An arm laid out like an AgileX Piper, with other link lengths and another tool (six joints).
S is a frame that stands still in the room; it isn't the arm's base.
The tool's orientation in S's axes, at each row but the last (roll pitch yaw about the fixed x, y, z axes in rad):
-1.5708 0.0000 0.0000
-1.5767 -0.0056 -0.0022
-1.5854 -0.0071 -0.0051
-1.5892 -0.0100 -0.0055
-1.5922 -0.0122 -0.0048
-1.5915 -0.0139 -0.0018
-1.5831 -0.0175 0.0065
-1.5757 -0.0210 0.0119
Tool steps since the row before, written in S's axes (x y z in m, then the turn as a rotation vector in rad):
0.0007 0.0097 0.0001 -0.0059 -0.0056 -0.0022
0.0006 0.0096 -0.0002 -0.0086 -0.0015 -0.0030
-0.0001 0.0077 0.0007 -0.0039 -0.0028 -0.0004
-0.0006 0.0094 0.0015 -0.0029 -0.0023 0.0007
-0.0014 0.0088 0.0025 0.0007 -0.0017 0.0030
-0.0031 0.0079 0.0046 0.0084 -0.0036 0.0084
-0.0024 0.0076 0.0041 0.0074 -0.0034 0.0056
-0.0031 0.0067 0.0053 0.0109 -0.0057 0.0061
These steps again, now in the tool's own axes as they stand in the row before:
0.0007 -0.0001 0.0097 -0.0059 0.0022 -0.0056
0.0006 0.0001 0.0096 -0.0086 0.0030 -0.0015
-0.0001 -0.0008 0.0077 -0.0039 0.0004 -0.0028
-0.0006 -0.0017 0.0094 -0.0029 -0.0007 -0.0023
-0.0014 -0.0027 0.0087 0.0007 -0.0030 -0.0018
-0.0030 -0.0048 0.0078 0.0085 -0.0082 -0.0038
-0.0023 -0.0042 0.0076 0.0075 -0.0054 -0.0035
-0.0029 -0.0054 0.0067 0.0110 -0.0058 -0.0059

